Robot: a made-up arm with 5 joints.
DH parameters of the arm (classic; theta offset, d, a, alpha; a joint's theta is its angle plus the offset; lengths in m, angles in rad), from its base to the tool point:
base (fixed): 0.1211 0 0.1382 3.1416
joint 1: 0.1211 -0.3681 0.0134 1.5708
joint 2: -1.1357 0 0.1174 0
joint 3: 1.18 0 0.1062 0
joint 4: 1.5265 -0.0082 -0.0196 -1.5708
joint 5: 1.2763 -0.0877 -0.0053 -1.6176
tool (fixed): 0.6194 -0.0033 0 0
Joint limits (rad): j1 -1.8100..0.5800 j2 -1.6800..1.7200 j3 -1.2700..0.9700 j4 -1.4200..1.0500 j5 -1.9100..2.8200
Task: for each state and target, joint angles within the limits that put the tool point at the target. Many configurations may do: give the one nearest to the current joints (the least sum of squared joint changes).
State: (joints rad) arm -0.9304 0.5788 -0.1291 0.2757 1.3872
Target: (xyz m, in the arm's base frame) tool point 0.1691 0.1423 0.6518
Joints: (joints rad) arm -1.3881 -0.2771 -0.7316 0.0194 1.3656
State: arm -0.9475 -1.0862 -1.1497 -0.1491 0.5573
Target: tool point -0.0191 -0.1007 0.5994
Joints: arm -0.6244 -1.1474 -1.1342 0.0367 0.5449
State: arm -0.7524 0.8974 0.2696 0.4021 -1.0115
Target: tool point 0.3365 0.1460 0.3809
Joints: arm -0.5906 0.0194 0.3358 0.5120 -0.9989
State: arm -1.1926 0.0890 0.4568 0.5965 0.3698
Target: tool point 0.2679 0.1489 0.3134
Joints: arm -0.8083 0.1163 0.5852 0.6687 0.3819
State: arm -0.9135 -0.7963 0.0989 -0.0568 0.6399
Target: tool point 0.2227 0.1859 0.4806
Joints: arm -1.1258 -0.5954 0.5905 0.1622 0.6449
